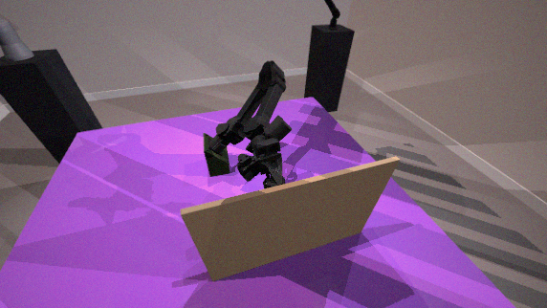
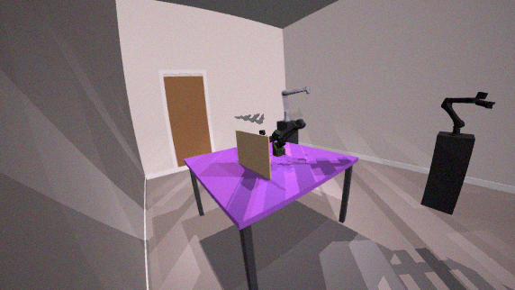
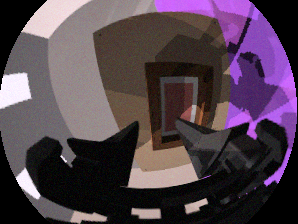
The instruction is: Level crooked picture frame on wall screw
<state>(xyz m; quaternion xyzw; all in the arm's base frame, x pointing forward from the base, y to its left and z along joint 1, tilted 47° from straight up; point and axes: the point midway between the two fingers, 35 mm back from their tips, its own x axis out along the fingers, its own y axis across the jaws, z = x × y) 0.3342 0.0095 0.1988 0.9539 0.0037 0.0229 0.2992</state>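
The picture frame lies 50 mm below my gripper tip, 40 mm ahead of it and 10 mm to the left of it. Also, from my gripper tip: wall panel: 60 mm below, 50 mm ahead, 20 mm to the left.
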